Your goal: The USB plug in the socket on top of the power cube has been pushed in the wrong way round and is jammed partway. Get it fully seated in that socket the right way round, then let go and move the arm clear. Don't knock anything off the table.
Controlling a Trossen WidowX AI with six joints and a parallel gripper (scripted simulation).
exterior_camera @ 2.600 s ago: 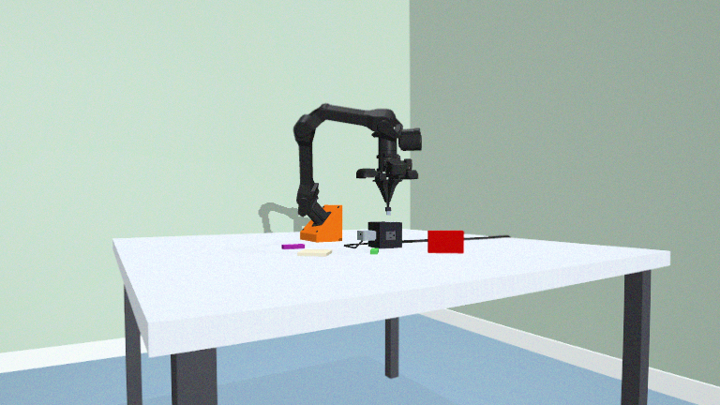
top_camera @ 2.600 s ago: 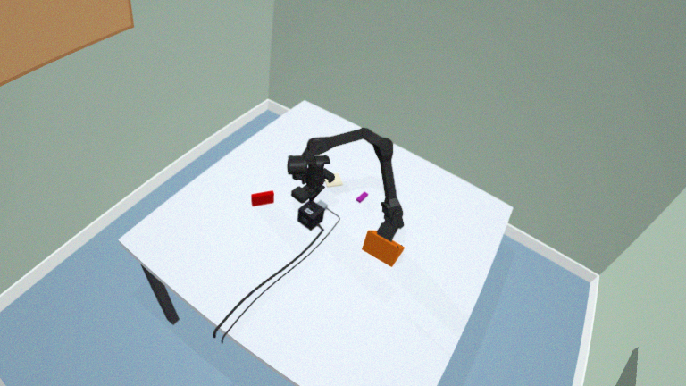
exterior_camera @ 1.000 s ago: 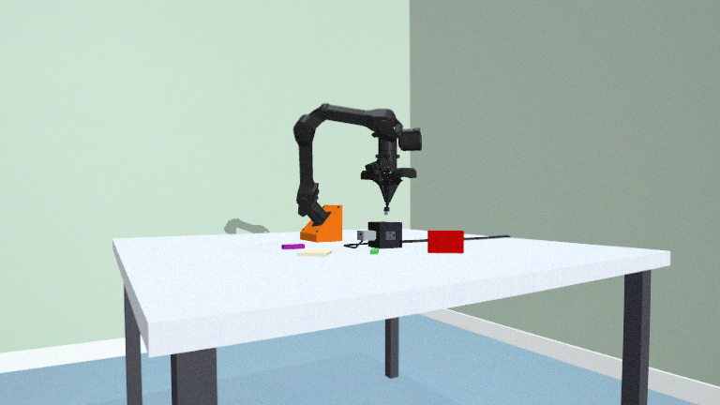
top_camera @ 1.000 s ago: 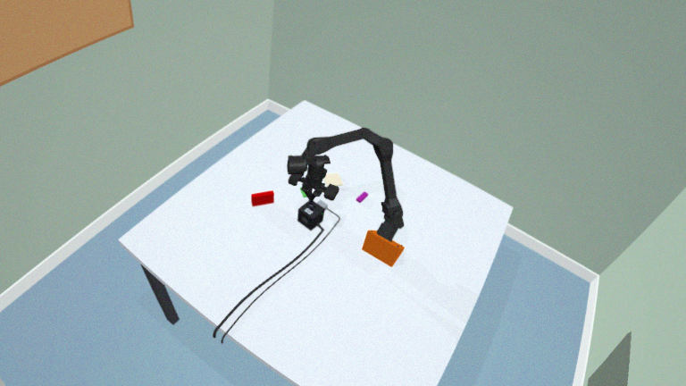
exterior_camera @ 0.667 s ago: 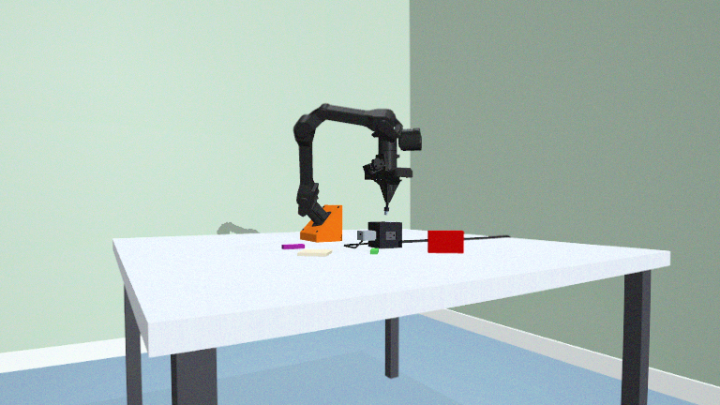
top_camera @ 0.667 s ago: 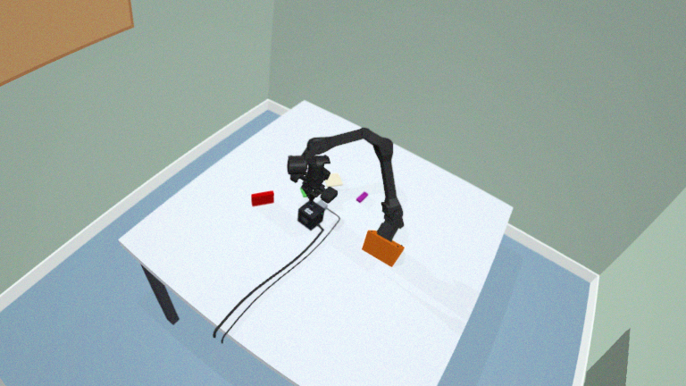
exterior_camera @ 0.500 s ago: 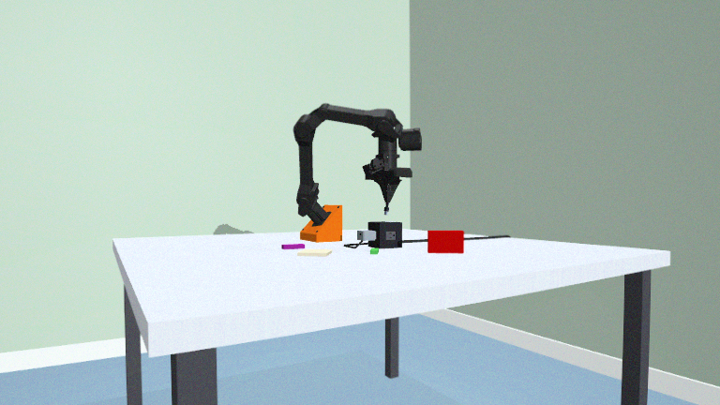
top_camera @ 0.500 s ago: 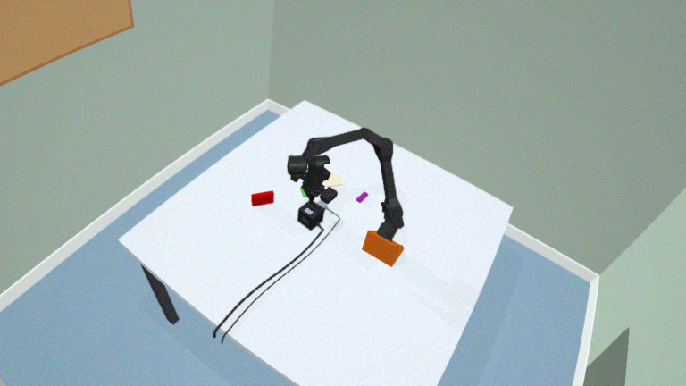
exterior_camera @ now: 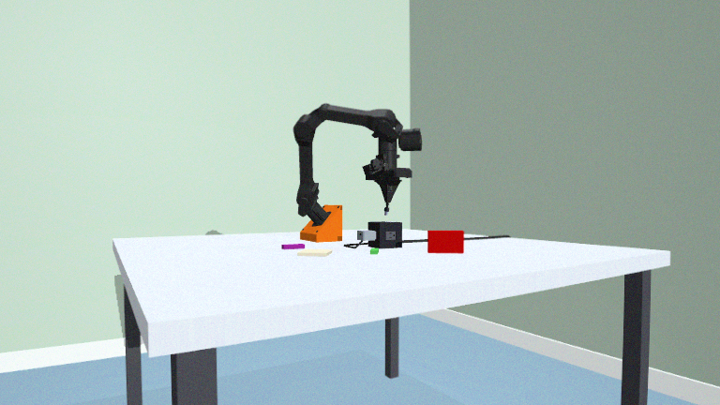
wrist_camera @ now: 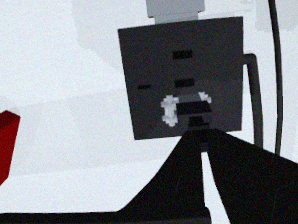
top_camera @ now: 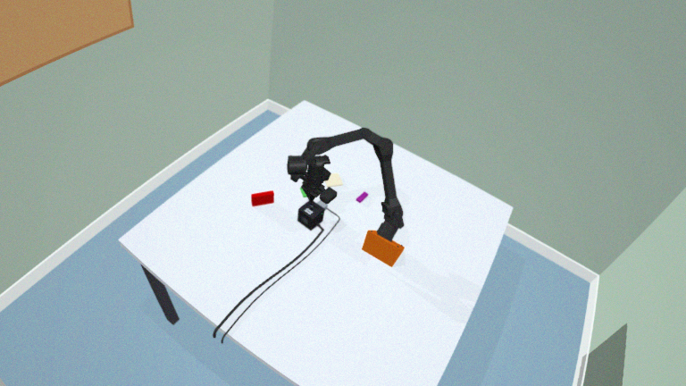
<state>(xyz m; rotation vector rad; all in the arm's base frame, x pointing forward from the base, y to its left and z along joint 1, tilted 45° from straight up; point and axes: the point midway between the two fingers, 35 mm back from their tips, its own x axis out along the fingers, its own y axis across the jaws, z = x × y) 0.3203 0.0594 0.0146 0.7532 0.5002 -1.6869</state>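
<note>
My gripper tip is now 20 mm above the black USB plug. From my gripper tip the other things lie so: tile (20 mm ahead, 280 mm to the right, 130 mm below); then green piece (100 mm ahead, 140 mm to the right, 130 mm below); then red block (210 mm ahead, 10 mm to the left, 100 mm below).
</note>
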